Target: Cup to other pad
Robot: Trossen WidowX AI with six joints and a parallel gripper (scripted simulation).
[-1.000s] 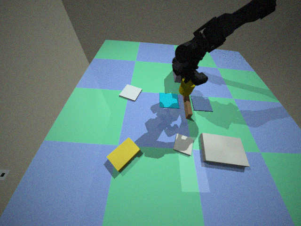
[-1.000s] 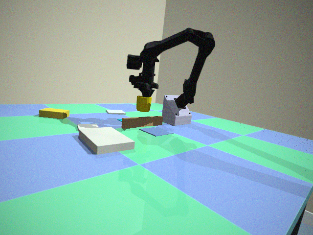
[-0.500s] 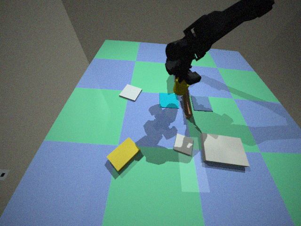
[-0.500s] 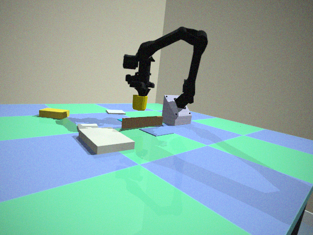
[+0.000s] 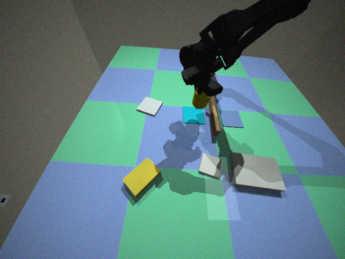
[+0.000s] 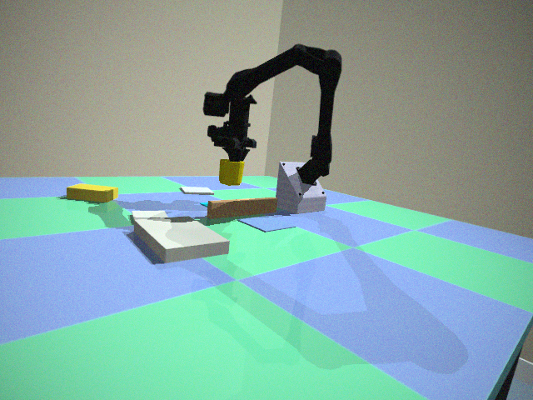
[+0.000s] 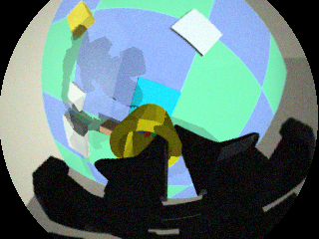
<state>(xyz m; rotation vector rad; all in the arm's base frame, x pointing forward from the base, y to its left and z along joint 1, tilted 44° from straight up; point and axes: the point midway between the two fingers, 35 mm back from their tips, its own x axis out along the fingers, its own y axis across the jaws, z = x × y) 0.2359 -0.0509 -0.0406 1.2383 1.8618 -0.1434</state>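
My gripper tip is now 11 cm above the cyan pad, 3 cm short of it and 1 cm to the right of it. From my gripper tip the other things lie so: yellow cup (2 cm to the left, 2 cm ahead); then blue-grey pad (20 cm to the left, 11 cm below, 1 cm ahead); then brown wooden bar (10 cm to the left, 9 cm below, 2 cm ahead).
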